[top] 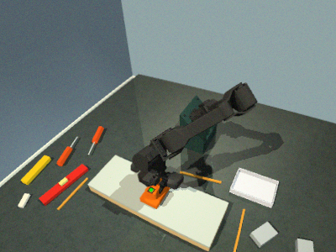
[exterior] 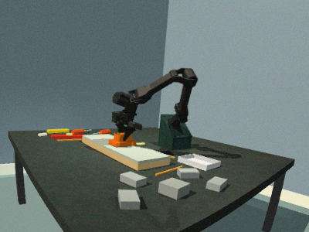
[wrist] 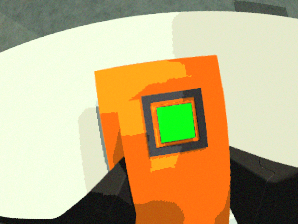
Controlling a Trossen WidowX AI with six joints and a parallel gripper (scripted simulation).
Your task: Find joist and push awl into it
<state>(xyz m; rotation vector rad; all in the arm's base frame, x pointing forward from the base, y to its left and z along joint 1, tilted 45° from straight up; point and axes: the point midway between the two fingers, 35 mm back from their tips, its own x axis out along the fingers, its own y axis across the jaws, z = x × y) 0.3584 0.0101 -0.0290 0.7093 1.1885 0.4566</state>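
The white tray is 200 mm behind my gripper tip, 330 mm to the left of it and 50 mm below it. Round my gripper tip: orange stud finder 10 mm ahead, 20 mm above; awl 160 mm behind, 90 mm to the right, 60 mm below; square indicator 20 mm ahead, 30 mm above.
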